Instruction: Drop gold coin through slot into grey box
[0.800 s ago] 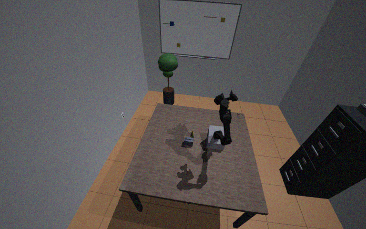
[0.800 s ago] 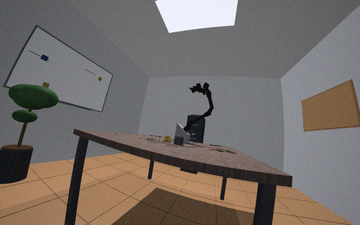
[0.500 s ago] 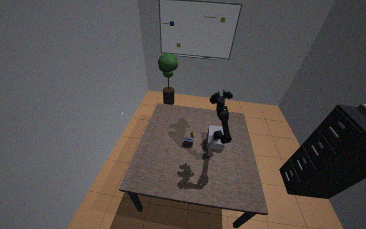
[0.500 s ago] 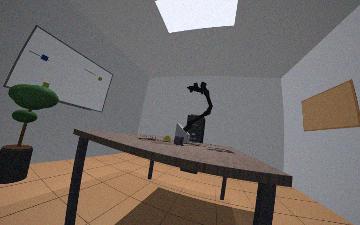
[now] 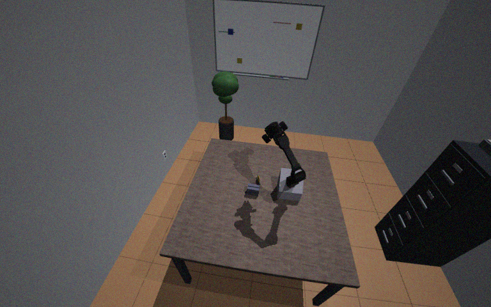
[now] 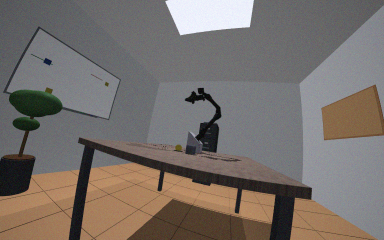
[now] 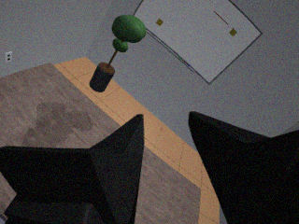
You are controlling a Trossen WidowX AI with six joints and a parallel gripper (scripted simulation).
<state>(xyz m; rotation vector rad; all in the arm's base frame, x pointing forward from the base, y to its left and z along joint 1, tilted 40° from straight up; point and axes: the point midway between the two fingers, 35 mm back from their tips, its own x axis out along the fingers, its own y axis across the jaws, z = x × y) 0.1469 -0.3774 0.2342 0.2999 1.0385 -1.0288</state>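
My gripper tip is 520 mm above the gold coin, 60 mm short of it and 30 mm to the right of it.
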